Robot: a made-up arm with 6 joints. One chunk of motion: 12 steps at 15 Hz.
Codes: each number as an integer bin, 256 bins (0 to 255) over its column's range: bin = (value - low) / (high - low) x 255, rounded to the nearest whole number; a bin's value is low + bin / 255 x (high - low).
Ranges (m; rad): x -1..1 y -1..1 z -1..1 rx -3.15..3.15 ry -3.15..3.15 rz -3.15..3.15
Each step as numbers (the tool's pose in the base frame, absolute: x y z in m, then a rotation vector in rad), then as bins.
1 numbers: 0.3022 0.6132 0.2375 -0.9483 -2.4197 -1.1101
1 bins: 166 206 158 89 30 83
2 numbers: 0.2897 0.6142 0.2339 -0.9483 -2.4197 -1.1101
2 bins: 164 206 157 89 30 83
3 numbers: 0.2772 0.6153 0.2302 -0.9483 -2.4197 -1.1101
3 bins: 163 206 157 89 30 83
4 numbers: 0.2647 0.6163 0.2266 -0.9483 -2.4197 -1.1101
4 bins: 161 206 156 89 30 83
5 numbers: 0.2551 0.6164 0.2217 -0.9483 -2.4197 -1.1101
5 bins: 160 206 156 89 30 83
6 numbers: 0.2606 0.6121 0.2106 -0.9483 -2.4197 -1.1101
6 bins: 161 206 154 89 30 83
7 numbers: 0.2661 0.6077 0.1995 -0.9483 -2.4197 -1.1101
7 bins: 161 205 153 89 30 83
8 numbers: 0.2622 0.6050 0.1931 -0.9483 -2.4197 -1.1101
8 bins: 161 205 152 89 30 83
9 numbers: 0.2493 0.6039 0.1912 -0.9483 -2.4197 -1.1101
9 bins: 159 204 152 89 30 83
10 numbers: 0.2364 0.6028 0.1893 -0.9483 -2.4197 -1.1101
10 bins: 158 204 152 89 30 83
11 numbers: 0.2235 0.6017 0.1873 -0.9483 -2.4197 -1.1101
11 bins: 156 204 151 89 30 83
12 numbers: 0.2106 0.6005 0.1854 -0.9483 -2.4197 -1.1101
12 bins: 154 204 151 89 30 83
